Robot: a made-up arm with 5 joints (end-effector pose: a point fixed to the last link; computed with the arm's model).
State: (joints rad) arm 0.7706 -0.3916 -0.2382 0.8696 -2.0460
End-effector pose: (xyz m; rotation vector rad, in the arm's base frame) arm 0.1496 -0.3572 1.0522 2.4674 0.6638 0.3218
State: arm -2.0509 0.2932 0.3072 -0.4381 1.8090
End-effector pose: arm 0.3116 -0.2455 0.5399 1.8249 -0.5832 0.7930
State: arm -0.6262 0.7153 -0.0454 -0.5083 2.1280
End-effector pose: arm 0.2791 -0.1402 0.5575 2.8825 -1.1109 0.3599
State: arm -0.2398 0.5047 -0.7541 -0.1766 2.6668
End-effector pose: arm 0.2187 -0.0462 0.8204 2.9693 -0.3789 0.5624
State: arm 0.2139 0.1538 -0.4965 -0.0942 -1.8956
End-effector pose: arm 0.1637 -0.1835 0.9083 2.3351 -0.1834 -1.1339
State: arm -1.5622 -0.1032 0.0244 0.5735 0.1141
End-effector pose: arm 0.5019 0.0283 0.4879 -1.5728 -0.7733 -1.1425
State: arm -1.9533 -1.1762 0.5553 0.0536 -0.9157
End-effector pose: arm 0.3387 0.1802 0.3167 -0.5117 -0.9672 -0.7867
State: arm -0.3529 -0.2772 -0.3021 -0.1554 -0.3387
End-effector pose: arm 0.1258 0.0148 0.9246 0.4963 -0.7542 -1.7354
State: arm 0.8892 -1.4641 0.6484 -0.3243 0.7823
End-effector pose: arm -0.0520 -0.4344 0.9207 0.6767 -0.0492 -1.4358
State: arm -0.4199 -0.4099 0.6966 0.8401 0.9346
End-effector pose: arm 0.4368 0.1936 0.6697 -1.0073 -0.4921 -0.2945
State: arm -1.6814 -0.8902 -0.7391 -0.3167 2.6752
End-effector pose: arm -0.0331 0.2391 0.4123 1.3540 0.7484 1.3571
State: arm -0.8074 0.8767 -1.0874 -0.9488 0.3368
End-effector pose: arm 0.1774 0.1150 0.6480 0.8871 1.2207 2.6043
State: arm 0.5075 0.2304 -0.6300 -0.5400 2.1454
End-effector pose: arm 0.0937 -0.2447 0.8579 -1.8075 0.5861 -1.1156
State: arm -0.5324 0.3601 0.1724 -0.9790 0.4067
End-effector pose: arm 0.2380 -0.0630 0.6513 -1.3623 0.2729 -2.5390
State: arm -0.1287 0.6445 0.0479 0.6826 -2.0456
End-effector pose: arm 0.4481 -0.0333 0.5071 1.6412 1.0852 -1.4444
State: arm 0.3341 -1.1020 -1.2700 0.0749 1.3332
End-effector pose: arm -0.4281 -0.1333 0.7759 0.3965 -0.6167 -2.9515
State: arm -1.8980 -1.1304 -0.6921 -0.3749 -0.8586
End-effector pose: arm -0.1107 0.1978 0.3146 0.5251 -1.5833 0.1182
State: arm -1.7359 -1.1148 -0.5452 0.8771 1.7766
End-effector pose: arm 0.0713 0.3828 0.2607 1.3604 1.9323 -0.0225
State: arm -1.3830 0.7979 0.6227 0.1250 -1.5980
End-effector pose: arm 0.2212 -0.4331 0.3773 0.4066 -0.3459 -2.7366
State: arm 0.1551 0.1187 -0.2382 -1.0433 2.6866
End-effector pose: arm 0.0665 -0.1138 0.8052 -2.2732 1.1904 -0.4150
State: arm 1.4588 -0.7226 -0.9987 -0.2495 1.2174
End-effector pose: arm -0.2092 -0.5642 0.5914 0.6059 0.9972 -2.0921
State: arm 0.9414 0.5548 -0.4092 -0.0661 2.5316
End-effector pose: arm 0.2816 -0.2231 0.7607 -1.8411 -0.2367 -0.0963
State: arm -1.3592 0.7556 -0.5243 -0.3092 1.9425
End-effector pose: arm 0.3288 -0.0935 0.5732 2.1580 -0.4103 0.7898
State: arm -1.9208 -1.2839 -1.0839 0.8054 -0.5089
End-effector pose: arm -0.1977 0.2332 0.1124 -0.5554 -1.7749 0.8608
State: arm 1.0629 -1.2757 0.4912 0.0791 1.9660
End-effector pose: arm 0.0115 -0.4968 0.9204 -0.4710 -0.4694 -1.3932
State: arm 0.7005 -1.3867 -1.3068 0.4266 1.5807
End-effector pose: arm -0.4995 -0.2089 0.7010 -0.1784 0.1410 3.0651
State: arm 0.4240 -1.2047 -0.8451 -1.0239 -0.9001
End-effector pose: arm -0.3102 -0.1243 0.6633 -2.2499 0.4293 0.7652
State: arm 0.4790 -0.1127 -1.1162 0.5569 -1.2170
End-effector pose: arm -0.0821 -0.2566 1.0818 1.7921 -0.7335 -0.8034
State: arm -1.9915 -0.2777 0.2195 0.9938 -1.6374
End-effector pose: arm 0.5531 -0.0901 0.3433 -0.2230 -0.1221 -1.2911
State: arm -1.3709 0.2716 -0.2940 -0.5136 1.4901
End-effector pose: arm 0.2964 0.0092 0.5909 2.0840 0.1585 1.6142
